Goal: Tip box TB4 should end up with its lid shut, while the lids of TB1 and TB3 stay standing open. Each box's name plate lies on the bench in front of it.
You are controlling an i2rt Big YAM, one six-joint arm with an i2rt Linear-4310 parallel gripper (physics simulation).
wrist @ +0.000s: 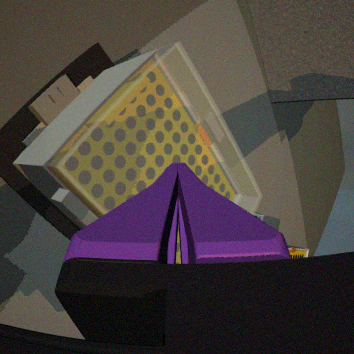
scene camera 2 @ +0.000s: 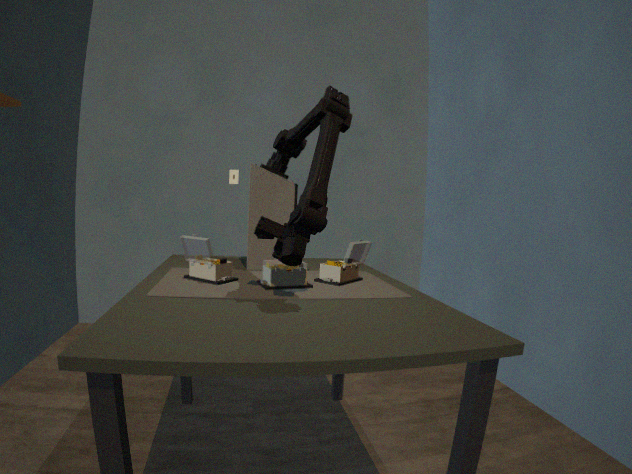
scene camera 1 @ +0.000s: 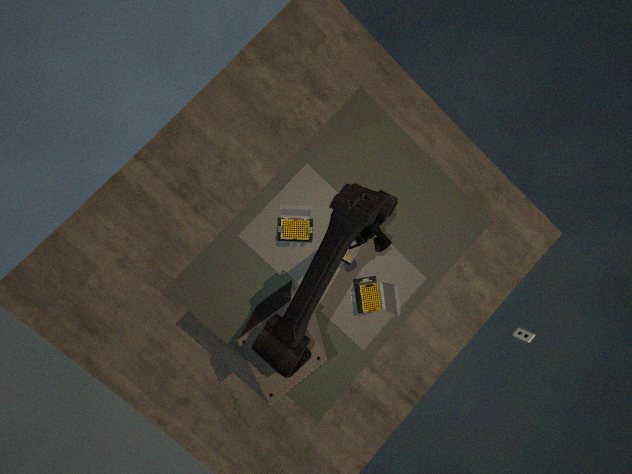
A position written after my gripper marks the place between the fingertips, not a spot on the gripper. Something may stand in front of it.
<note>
I see my gripper (wrist: 177,174) and a pale mat (scene camera 1: 390,266).
The pale mat also shows in the wrist view (wrist: 219,46).
</note>
